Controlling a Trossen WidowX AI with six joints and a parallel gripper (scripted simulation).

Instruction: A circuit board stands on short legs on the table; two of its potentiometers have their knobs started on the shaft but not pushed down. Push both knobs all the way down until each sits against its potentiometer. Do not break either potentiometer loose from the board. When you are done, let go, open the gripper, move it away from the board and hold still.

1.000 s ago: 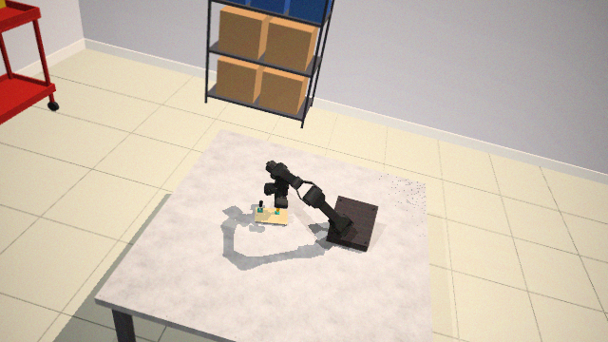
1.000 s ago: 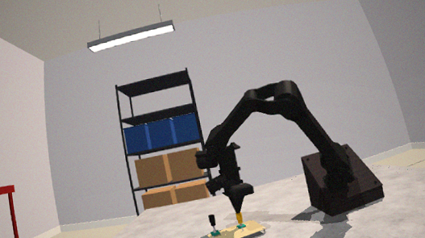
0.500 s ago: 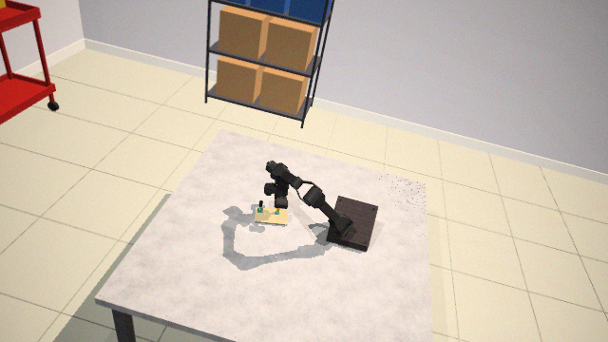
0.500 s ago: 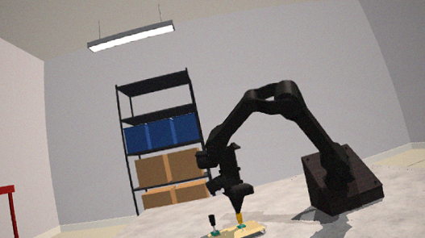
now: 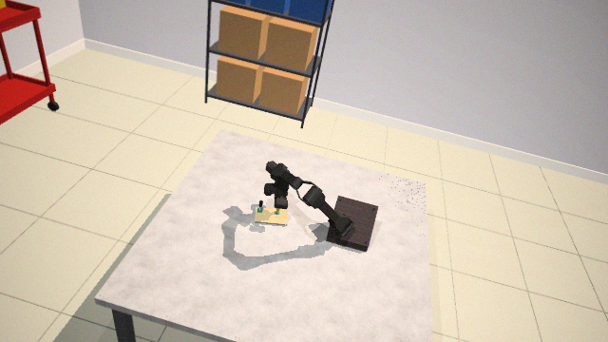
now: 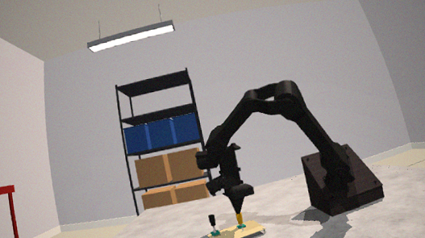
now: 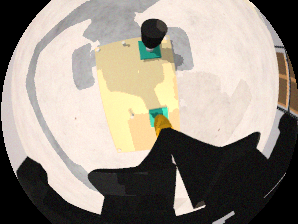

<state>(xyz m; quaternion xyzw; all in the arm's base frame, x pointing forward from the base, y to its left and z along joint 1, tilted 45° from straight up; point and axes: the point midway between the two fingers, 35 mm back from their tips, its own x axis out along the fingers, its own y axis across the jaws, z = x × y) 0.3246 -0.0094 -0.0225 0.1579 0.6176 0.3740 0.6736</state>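
My gripper tip is now 2 cm above the orange knob. The rest, counted from my gripper tip: black knob: 8 cm ahead, 3 cm to the left.
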